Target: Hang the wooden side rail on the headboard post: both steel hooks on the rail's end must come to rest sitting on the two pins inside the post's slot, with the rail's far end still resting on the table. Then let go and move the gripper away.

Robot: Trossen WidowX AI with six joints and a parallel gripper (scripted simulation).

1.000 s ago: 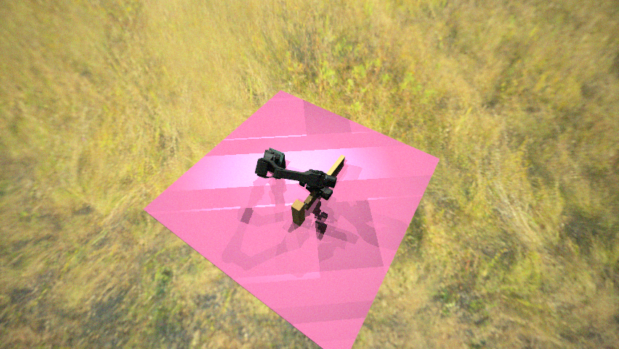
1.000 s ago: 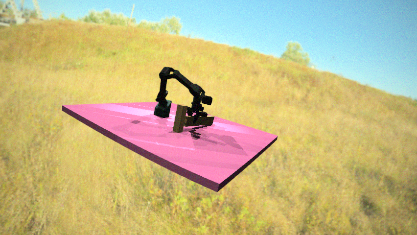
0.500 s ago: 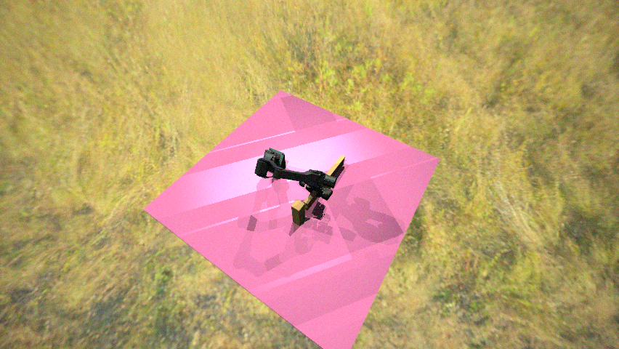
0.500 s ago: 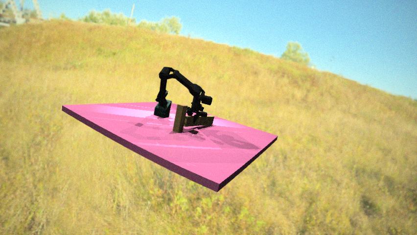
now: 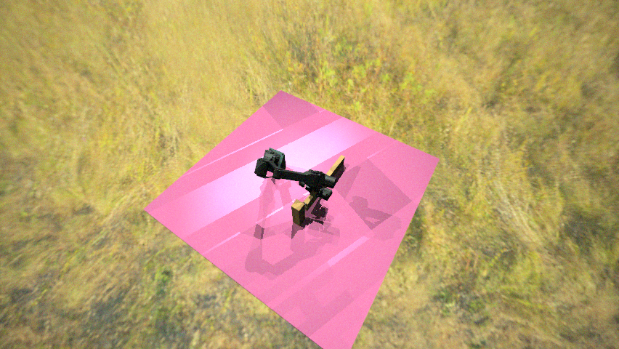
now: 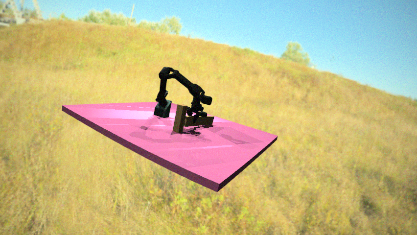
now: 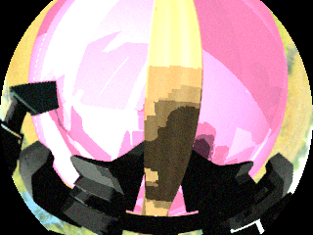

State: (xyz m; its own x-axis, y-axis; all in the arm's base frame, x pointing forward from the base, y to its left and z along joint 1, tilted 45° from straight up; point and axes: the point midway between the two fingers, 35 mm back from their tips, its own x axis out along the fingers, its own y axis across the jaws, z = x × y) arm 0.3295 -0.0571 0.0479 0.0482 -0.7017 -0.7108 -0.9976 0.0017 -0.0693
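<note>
The headboard post is 1 cm behind my gripper tip, 16 cm to the right of it and 4 cm above it.
</note>
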